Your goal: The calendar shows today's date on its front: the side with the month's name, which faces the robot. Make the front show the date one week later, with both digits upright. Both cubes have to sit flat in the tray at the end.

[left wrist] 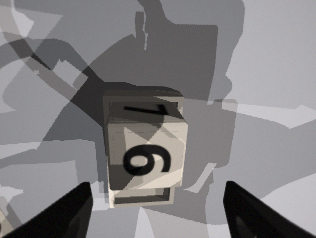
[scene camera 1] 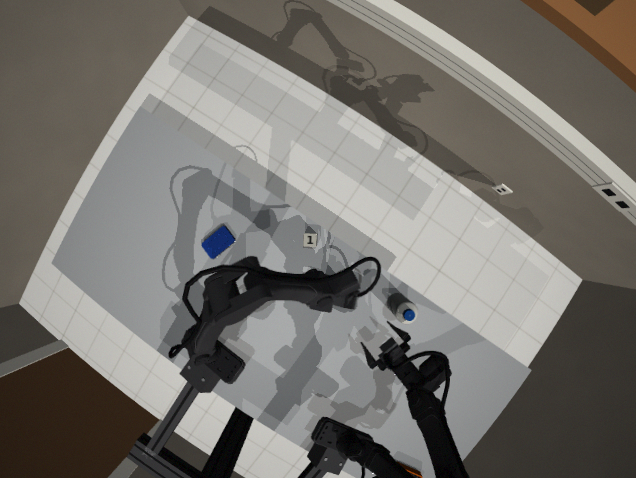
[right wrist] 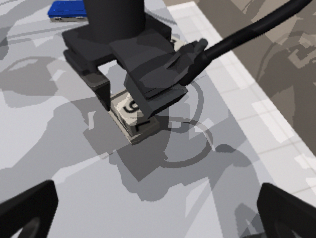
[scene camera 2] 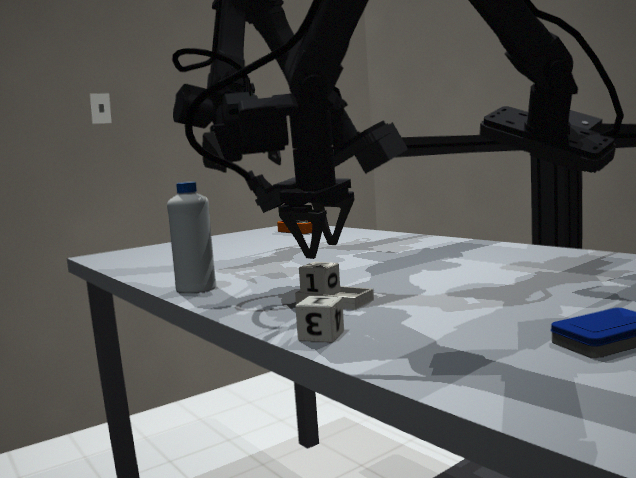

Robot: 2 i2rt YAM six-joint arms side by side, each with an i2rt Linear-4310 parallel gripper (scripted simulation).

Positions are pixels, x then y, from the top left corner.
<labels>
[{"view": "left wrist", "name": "my left gripper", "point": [158, 191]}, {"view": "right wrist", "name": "my left gripper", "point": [127, 98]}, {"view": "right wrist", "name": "my right gripper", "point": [158, 191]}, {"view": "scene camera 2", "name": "my left gripper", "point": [321, 251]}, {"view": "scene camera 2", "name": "calendar tray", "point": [353, 297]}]
</labels>
